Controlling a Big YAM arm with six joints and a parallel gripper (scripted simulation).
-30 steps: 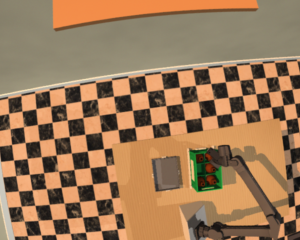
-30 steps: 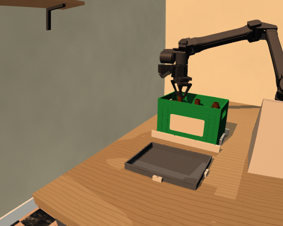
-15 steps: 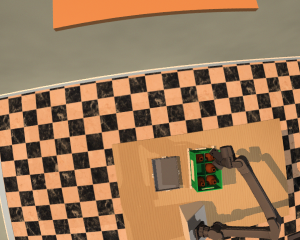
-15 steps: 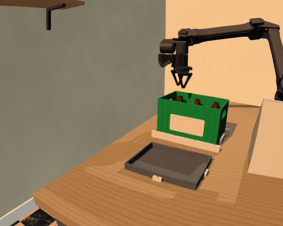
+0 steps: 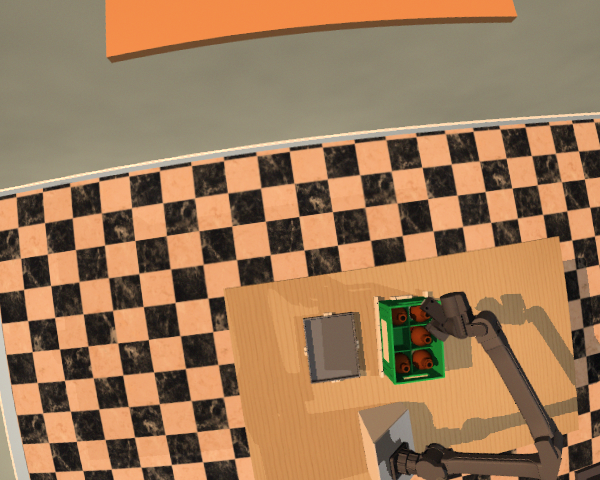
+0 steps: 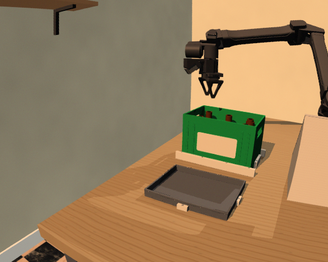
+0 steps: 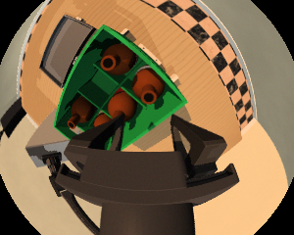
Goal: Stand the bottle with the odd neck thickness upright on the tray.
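The green crate lies 15 cm below my hand, 8 cm behind it and 5 cm to the left of it. From my hand the other things lie so: dark grey tray: 34 cm to the left, 22 cm below, 8 cm behind.
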